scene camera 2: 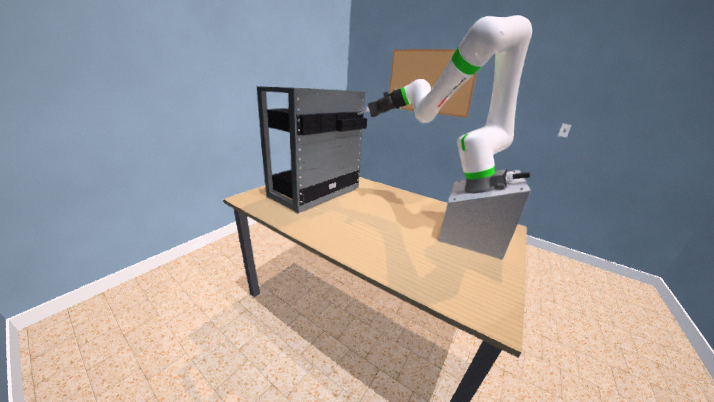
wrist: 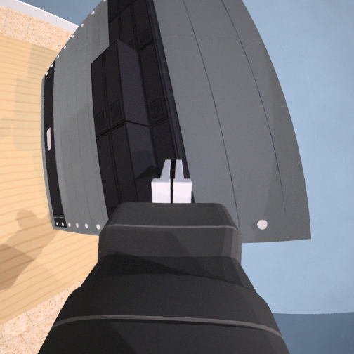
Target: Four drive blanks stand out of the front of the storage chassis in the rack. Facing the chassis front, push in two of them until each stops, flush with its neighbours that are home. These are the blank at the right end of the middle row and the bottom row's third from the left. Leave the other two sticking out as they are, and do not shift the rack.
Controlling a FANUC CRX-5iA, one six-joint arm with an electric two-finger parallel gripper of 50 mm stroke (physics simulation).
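Pixels of known places: gripper, fingertip midpoint: point(scene camera 2: 357, 113); arm's base, origin of the base link: point(scene camera 2: 482, 187).
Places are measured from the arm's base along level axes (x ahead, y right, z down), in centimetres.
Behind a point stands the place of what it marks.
Note:
The storage chassis point(scene camera 2: 327, 123) @[x 71.2, y -26.9, z -19.1 cm] point(wrist: 165, 107) is a black band high in the rack. In the wrist view its rows run up the picture, bottom row at left. The middle row's right-end blank point(wrist: 122, 162) stands out, as do the bottom row's third from left point(wrist: 102, 102) and the neighbours of both, the middle row's third point(wrist: 116, 82) and the bottom row's right-end blank point(wrist: 106, 162). The top row looks flush. My gripper point(scene camera 2: 361, 112) @[x 71.3, y -3.7, z -23.1 cm] point(wrist: 173, 169) is shut and empty, its tips over the top row's right end, just above the middle row's right-end blank. Contact cannot be told.
The grey rack point(scene camera 2: 293, 150) @[x 74.0, y -45.6, z -7.7 cm] point(wrist: 225, 100) stands on the wooden table point(scene camera 2: 350, 225) @[x 46.5, y -34.3, z 25.3 cm] point(wrist: 25, 165). Grey panels lie above and below the chassis. Another black unit point(scene camera 2: 320, 189) @[x 72.7, y -30.0, z 15.8 cm] point(wrist: 48, 165) with a white label sits at the rack's bottom.

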